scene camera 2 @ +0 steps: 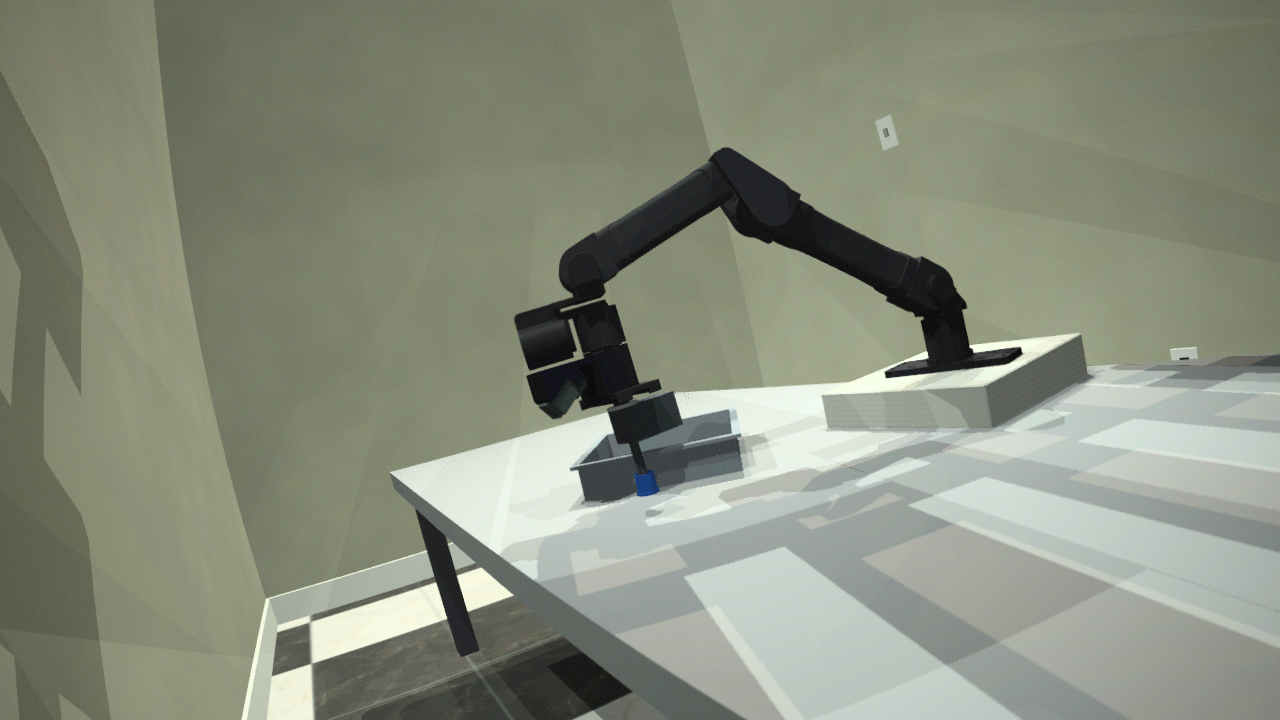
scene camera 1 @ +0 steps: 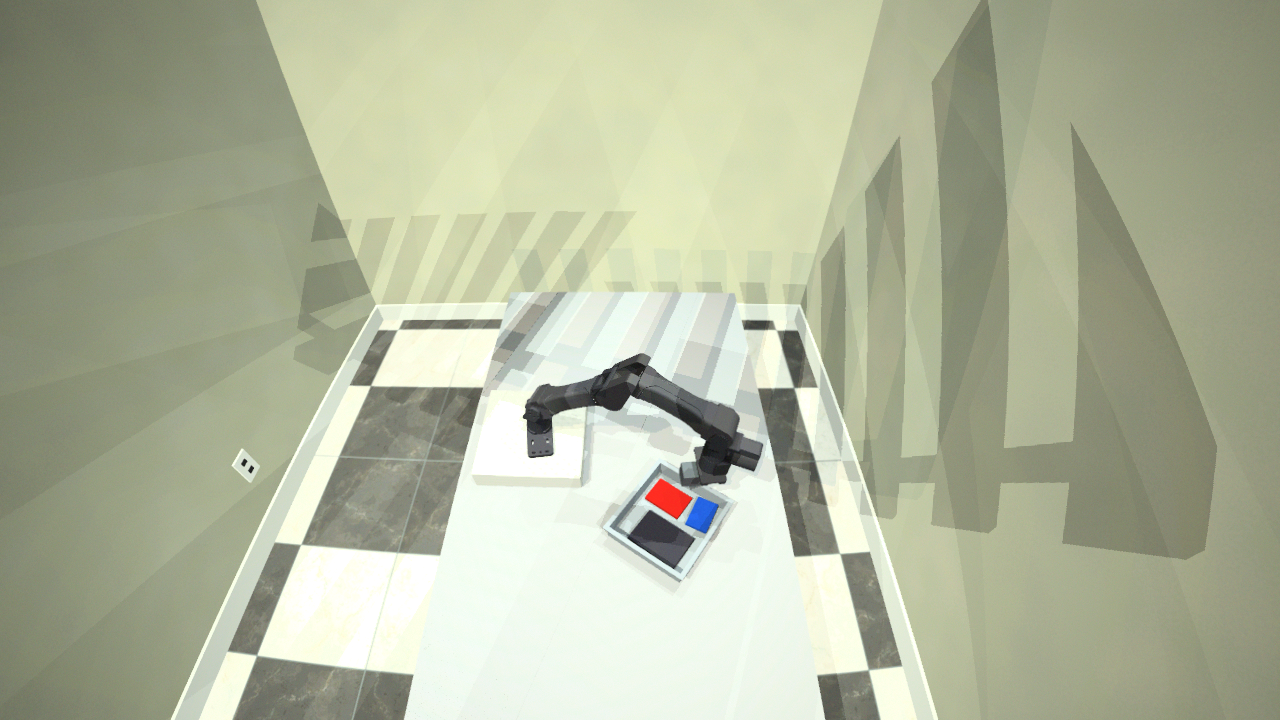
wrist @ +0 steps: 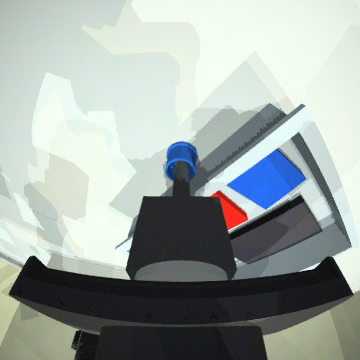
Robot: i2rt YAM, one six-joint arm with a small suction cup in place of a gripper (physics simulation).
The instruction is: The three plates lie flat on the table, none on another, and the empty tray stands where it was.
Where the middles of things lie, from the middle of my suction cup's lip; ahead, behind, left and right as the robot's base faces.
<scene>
I see the blue plate (scene camera 1: 703, 511) 80 mm to the right of my suction cup and 20 mm behind it. The rest, counted from my suction cup: red plate (scene camera 1: 663, 495) (90 mm behind, 20 mm to the right); grey tray (scene camera 2: 718, 455) (110 mm behind, 80 mm to the right, 20 mm above); black plate (scene camera 1: 666, 542) (130 mm behind, 120 mm to the right).
</scene>
